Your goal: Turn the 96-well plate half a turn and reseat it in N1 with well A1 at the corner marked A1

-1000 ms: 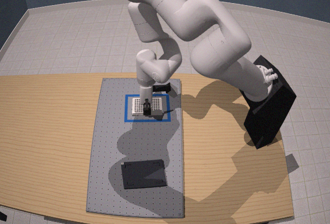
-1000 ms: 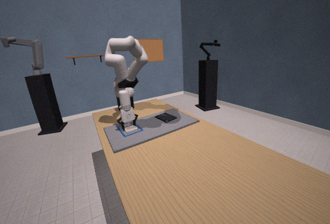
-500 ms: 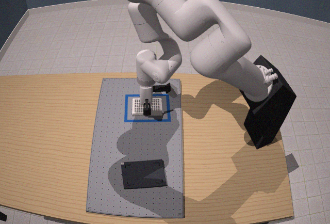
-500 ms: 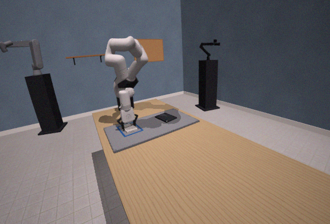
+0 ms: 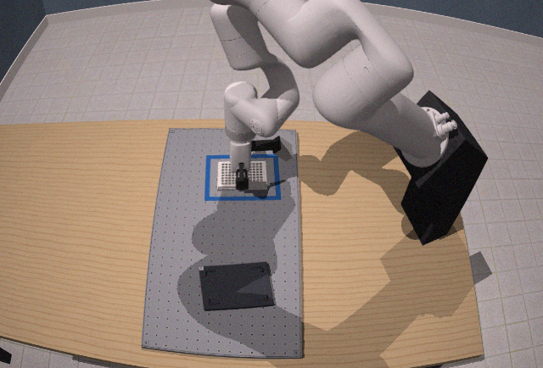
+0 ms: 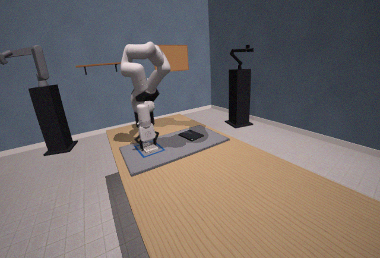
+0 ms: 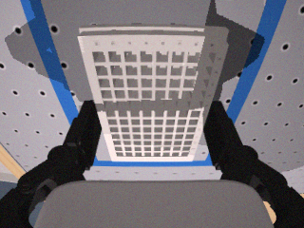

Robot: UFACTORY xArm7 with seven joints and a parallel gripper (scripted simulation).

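Right now my hand is 1 cm above the white 96-well plate. From my hand the other things lie so: dark plate nest N1 (32 cm to the left, 8 cm behind, 1 cm below).
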